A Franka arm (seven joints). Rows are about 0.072 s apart.
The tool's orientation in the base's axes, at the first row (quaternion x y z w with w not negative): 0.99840, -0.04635, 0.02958, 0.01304
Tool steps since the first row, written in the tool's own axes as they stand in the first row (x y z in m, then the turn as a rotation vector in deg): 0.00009, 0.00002, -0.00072, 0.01, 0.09, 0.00; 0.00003, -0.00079, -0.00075, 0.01, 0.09, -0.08; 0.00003, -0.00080, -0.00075, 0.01, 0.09, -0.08; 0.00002, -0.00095, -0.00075, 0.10, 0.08, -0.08; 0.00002, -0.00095, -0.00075, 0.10, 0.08, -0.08; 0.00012, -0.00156, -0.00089, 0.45, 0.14, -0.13; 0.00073, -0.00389, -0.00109, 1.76, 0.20, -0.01; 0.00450, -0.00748, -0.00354, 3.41, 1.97, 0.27; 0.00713, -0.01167, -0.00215, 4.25, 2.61, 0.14; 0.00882, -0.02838, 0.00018, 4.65, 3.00, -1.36; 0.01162, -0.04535, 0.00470, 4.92, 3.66, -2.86; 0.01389, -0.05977, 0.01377, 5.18, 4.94, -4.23
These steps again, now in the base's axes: 0.00005, -0.00001, 0.00072, 0.00, -0.09, 0.00; 0.00006, 0.00081, 0.00073, 0.00, -0.09, 0.08; 0.00006, 0.00082, 0.00073, 0.00, -0.09, 0.08; 0.00007, 0.00097, 0.00073, 0.09, -0.09, 0.09; 0.00007, 0.00097, 0.00073, 0.09, -0.09, 0.09; 0.00021, 0.00157, 0.00086, 0.43, -0.18, 0.16; 0.00103, 0.00384, 0.00104, 1.73, -0.36, 0.12; 0.00497, 0.00713, 0.00363, 3.22, -2.28, -0.02; 0.00805, 0.01102, 0.00230, 3.99, -2.99, 0.18; 0.01143, 0.02743, -0.00031, 4.26, -3.37, 1.71; 0.01605, 0.04394, -0.00505, 4.38, -4.01, 3.24; 0.02018, 0.05782, -0.01430, 4.44, -5.27, 4.65
